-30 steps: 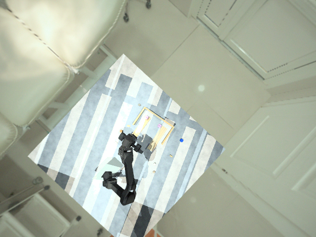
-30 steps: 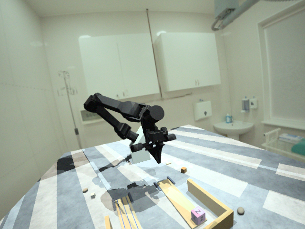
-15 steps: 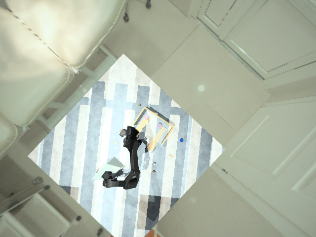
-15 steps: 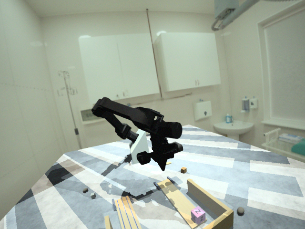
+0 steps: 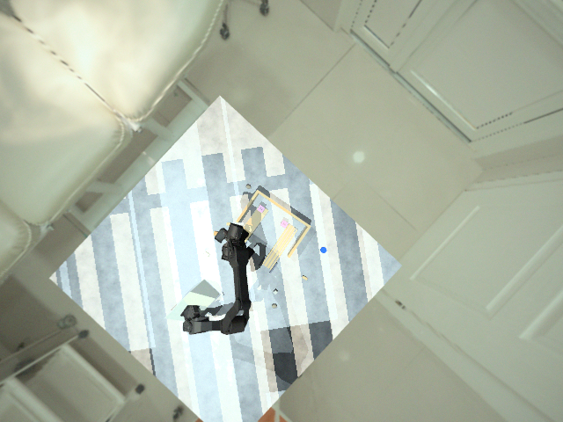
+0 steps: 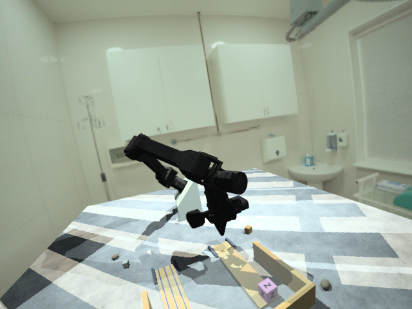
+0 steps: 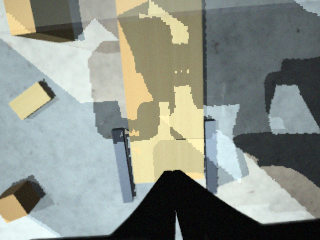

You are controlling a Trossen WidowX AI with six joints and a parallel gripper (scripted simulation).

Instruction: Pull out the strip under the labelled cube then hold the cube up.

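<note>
My gripper tip is 12 cm to the right of the orange cube, 5 cm above it and 4 cm past it. Also, from my gripper tip: white cube: 31 cm to the right, 10 cm behind, 5 cm below; then blue dot: 38 cm to the right, 22 cm ahead, 5 cm below.
</note>
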